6 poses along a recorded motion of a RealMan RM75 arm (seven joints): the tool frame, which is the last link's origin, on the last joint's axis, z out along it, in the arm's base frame.
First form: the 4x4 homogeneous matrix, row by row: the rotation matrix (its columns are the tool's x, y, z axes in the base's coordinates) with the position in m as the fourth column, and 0 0 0 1 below. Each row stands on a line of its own.
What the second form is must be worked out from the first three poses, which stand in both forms.
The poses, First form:
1:
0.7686 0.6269 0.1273 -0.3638
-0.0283 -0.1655 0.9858 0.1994
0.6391 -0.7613 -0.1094 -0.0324
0 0 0 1
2:
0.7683 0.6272 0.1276 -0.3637
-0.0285 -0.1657 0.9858 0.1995
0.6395 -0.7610 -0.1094 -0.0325
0 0 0 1
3:
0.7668 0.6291 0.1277 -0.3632
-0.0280 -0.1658 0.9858 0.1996
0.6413 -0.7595 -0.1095 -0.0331
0 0 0 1
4:
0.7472 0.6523 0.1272 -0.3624
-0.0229 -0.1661 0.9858 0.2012
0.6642 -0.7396 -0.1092 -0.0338
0 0 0 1
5:
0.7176 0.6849 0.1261 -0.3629
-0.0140 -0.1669 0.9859 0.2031
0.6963 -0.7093 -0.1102 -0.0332
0 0 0 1
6:
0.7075 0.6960 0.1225 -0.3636
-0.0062 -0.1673 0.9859 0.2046
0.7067 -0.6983 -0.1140 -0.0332
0 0 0 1
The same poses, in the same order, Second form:
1:
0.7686 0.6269 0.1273 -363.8
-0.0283 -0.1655 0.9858 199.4
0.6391 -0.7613 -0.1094 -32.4
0 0 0 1

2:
0.7683 0.6272 0.1276 -363.7
-0.0285 -0.1657 0.9858 199.5
0.6395 -0.7610 -0.1094 -32.5
0 0 0 1

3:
0.7668 0.6291 0.1277 -363.2
-0.0280 -0.1658 0.9858 199.6
0.6413 -0.7595 -0.1095 -33.1
0 0 0 1

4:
0.7472 0.6523 0.1272 -362.4
-0.0229 -0.1661 0.9858 201.2
0.6642 -0.7396 -0.1092 -33.8
0 0 0 1

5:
0.7176 0.6849 0.1261 -362.9
-0.0140 -0.1669 0.9859 203.1
0.6963 -0.7093 -0.1102 -33.2
0 0 0 1

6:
0.7075 0.6960 0.1225 -363.6
-0.0062 -0.1673 0.9859 204.6
0.7067 -0.6983 -0.1140 -33.2
0 0 0 1

